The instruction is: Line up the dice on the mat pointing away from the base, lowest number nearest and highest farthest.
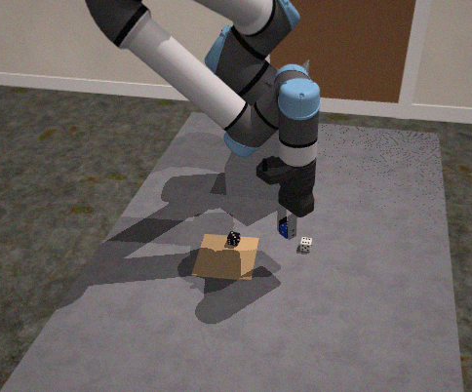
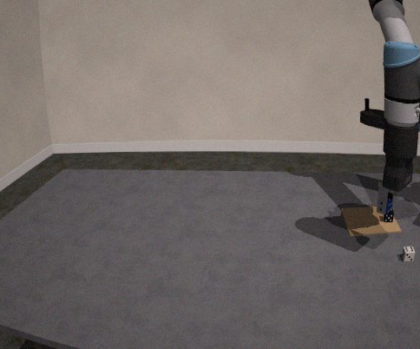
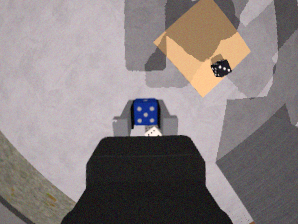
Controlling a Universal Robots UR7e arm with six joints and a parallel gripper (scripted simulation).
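Now: the tan mat 1 cm ahead of my hand, 14 cm to the right of it and 12 cm below it. The rest, counted from my hand: white die 7 cm behind, 3 cm to the left, 11 cm below; then black die 4 cm behind, 14 cm to the right, 10 cm below; then blue die 1 cm below.
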